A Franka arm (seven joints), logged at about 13 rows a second.
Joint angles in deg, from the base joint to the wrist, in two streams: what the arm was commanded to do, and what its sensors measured. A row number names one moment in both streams.
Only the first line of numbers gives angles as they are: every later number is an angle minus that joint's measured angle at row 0.
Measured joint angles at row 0:
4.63, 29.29, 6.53, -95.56, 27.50, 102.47, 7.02
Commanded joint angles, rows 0 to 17:
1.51, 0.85, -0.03, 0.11, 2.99, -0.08, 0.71
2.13, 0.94, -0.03, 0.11, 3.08, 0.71, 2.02
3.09, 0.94, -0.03, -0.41, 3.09, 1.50, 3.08
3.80, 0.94, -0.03, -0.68, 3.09, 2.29, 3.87
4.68, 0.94, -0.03, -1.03, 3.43, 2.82, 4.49
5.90, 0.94, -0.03, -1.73, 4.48, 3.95, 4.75
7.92, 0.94, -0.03, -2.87, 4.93, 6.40, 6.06
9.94, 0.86, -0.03, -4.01, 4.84, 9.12, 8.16
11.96, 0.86, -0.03, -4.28, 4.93, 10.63, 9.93
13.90, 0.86, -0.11, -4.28, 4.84, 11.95, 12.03
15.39, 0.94, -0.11, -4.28, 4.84, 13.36, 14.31
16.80, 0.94, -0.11, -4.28, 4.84, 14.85, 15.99
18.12, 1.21, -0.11, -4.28, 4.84, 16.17, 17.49
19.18, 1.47, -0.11, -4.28, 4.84, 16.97, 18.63
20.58, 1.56, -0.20, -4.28, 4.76, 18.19, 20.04
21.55, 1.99, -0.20, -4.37, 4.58, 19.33, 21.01
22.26, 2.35, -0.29, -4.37, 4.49, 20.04, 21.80
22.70, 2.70, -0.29, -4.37, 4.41, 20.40, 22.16
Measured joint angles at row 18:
21.42, 1.83, 0.33, -4.52, 3.70, 19.22, 20.74
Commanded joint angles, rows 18 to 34:
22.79, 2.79, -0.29, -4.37, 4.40, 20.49, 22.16
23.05, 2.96, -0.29, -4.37, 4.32, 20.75, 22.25
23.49, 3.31, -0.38, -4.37, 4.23, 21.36, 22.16
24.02, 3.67, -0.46, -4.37, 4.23, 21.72, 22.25
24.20, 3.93, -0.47, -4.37, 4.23, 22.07, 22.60
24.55, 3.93, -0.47, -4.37, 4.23, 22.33, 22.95
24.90, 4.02, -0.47, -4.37, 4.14, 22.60, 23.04
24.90, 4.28, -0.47, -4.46, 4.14, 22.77, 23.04
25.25, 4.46, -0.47, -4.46, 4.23, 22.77, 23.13
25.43, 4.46, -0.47, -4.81, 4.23, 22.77, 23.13
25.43, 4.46, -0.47, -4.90, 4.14, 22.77, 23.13
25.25, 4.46, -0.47, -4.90, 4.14, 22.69, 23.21
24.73, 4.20, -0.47, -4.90, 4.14, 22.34, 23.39
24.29, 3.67, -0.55, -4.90, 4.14, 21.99, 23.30
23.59, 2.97, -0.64, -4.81, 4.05, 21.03, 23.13
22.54, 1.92, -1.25, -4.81, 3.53, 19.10, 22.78
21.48, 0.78, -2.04, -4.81, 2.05, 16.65, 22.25
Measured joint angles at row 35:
23.75, 3.76, -1.33, -4.30, 3.41, 20.54, 22.24
